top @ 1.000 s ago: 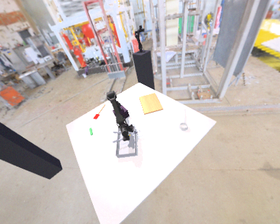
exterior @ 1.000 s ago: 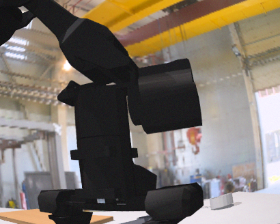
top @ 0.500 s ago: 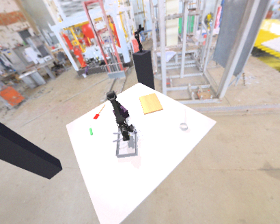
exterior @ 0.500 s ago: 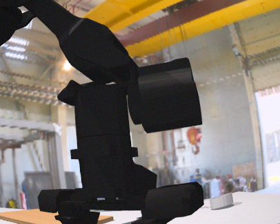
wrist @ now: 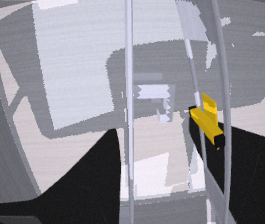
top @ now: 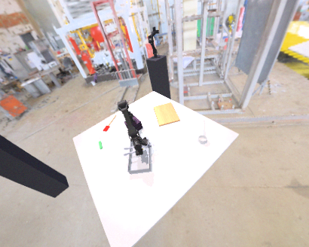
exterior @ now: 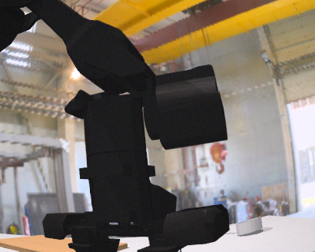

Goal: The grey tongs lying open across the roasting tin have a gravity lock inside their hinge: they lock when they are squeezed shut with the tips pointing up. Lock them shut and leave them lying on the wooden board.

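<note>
My gripper tip is now 20 mm short of the grey roasting tin and 40 mm to the left of it. From my gripper tip the other things lie so: yellow piece (20 mm ahead, 10 mm to the left, 40 mm above); then wooden board (200 mm behind, 540 mm to the left, 30 mm below).
</note>
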